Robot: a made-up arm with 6 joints. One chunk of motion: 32 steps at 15 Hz.
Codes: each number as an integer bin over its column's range. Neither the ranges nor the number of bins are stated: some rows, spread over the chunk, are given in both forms.
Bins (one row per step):
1: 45 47 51 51 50 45
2: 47 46 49 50 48 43
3: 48 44 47 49 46 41
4: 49 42 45 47 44 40
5: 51 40 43 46 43 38
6: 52 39 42 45 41 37
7: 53 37 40 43 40 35
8: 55 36 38 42 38 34
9: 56 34 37 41 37 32
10: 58 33 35 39 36 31
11: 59 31 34 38 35 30
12: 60 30 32 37 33 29
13: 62 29 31 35 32 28
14: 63 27 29 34 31 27
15: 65 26 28 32 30 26
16: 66 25 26 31 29 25
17: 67 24 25 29 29 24
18: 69 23 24 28 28 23
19: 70 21 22 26 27 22
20: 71 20 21 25 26 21
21: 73 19 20 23 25 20
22: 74 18 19 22 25 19
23: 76 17 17 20 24 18
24: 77 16 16 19 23 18
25: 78 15 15 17 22 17
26: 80 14 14 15 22 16
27: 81 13 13 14 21 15
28: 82 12 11 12 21 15
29: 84 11 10 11 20 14
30: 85 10 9 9 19 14
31: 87 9 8 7 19 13
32: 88 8 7 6 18 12
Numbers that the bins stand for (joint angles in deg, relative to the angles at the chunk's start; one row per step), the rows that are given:
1: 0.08 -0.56 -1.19 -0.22 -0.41 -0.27
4: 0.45 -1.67 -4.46 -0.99 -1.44 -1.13
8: 1.00 -3.00 -8.28 -1.95 -2.47 -2.16
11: 1.36 -4.11 -10.46 -2.72 -2.99 -2.85
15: 1.91 -5.23 -13.74 -3.87 -3.85 -3.54
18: 2.28 -5.89 -15.92 -4.64 -4.19 -4.05
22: 2.73 -7.01 -18.65 -5.79 -4.71 -4.74
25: 3.10 -7.67 -20.83 -6.75 -5.23 -5.09
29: 3.65 -8.56 -23.56 -7.91 -5.57 -5.60
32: 4.01 -9.23 -25.20 -8.87 -5.91 -5.95
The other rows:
2: 0.27 -0.78 -2.28 -0.41 -0.75 -0.61
3: 0.36 -1.22 -3.37 -0.60 -1.10 -0.96
5: 0.63 -2.11 -5.55 -1.18 -1.61 -1.47
6: 0.72 -2.34 -6.10 -1.37 -1.96 -1.65
7: 0.81 -2.78 -7.19 -1.75 -2.13 -1.99
9: 1.09 -3.45 -8.83 -2.14 -2.65 -2.51
10: 1.27 -3.67 -9.92 -2.52 -2.82 -2.68
12: 1.45 -4.34 -11.56 -2.91 -3.33 -3.02
13: 1.64 -4.56 -12.10 -3.29 -3.51 -3.19
14: 1.73 -5.00 -13.19 -3.48 -3.68 -3.37
16: 2.00 -5.45 -14.83 -4.06 -4.02 -3.71
17: 2.09 -5.67 -15.38 -4.45 -4.02 -3.88
19: 2.37 -6.34 -17.01 -5.02 -4.37 -4.23
20: 2.46 -6.56 -17.56 -5.21 -4.54 -4.40
21: 2.64 -6.78 -18.10 -5.60 -4.71 -4.57
23: 2.92 -7.23 -19.74 -6.18 -4.88 -4.91
24: 3.01 -7.45 -20.29 -6.37 -5.05 -4.91
26: 3.28 -7.90 -21.38 -7.14 -5.23 -5.26
27: 3.37 -8.12 -21.93 -7.33 -5.40 -5.43
28: 3.47 -8.34 -23.02 -7.71 -5.40 -5.43
30: 3.74 -8.79 -24.11 -8.29 -5.74 -5.60
31: 3.92 -9.01 -24.65 -8.67 -5.74 -5.77

